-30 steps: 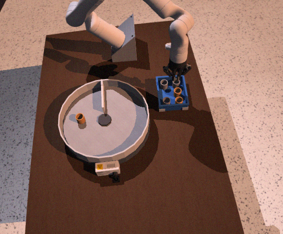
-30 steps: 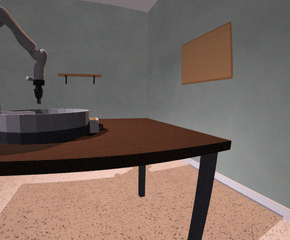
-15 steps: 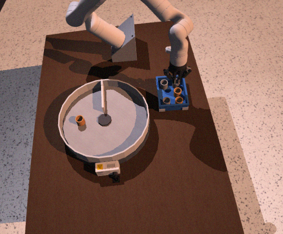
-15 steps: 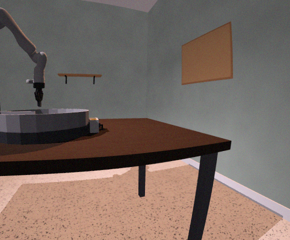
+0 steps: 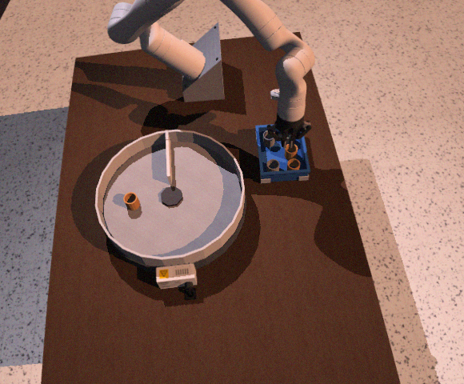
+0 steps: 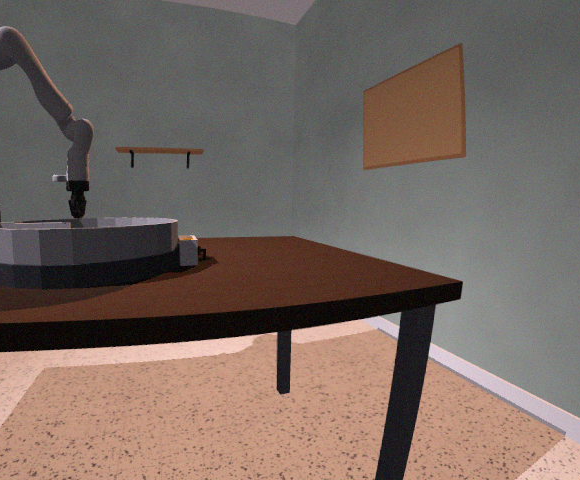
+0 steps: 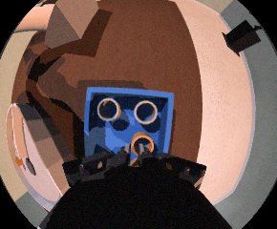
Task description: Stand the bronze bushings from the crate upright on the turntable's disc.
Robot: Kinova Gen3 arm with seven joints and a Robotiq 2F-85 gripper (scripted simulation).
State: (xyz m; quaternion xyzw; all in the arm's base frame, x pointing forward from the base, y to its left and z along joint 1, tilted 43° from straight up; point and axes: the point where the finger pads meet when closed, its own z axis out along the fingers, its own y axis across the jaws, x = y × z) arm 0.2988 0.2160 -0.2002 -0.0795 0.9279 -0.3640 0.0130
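Now: hand 2 cm to the left of the blue crate and 5 cm above it. Round my hand: turntable (20 cm ahead, 34 cm to the right, 3 cm below); grey turntable disc (18 cm ahead, 34 cm to the right, 2 cm below).
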